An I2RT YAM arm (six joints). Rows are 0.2 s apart.
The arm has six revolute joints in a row. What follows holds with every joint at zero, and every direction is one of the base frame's.
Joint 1 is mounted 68 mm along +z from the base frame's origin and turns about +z.
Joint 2 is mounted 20 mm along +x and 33.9 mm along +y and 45.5 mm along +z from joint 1 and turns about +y.
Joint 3 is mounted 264 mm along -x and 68.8 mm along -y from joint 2 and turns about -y.
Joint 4 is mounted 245 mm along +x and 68.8 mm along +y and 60 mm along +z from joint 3 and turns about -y.
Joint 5 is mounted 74 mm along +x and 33.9 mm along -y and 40.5 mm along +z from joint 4 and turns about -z.
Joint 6 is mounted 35.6 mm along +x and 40.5 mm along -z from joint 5 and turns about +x.
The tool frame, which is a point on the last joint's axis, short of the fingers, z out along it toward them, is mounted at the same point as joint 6; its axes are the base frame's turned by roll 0, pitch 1.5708 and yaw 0 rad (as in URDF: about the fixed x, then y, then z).
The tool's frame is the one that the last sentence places.
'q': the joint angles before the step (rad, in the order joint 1, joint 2, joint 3, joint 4, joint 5, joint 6). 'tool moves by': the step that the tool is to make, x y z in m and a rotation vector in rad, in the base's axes. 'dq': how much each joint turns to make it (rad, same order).
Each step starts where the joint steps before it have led.
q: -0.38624, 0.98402, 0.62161, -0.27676, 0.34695, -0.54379
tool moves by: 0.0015, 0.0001, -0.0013, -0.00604, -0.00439, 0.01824
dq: 0.00131, 0.00400, -0.00703, 0.02206, -0.01130, -0.01401
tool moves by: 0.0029, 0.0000, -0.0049, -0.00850, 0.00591, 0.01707
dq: 0.00440, 0.01584, -0.01388, 0.03282, -0.00435, -0.01652
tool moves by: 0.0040, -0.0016, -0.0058, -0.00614, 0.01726, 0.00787
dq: 0.00014, 0.02908, -0.00747, 0.02774, 0.00088, -0.01517
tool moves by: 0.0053, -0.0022, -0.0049, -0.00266, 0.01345, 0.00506
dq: -0.00031, 0.03599, -0.00015, 0.02781, 0.00013, -0.00973
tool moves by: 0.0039, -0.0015, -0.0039, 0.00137, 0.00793, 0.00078
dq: 0.00034, 0.02722, 0.00003, 0.01987, 0.00066, -0.00169
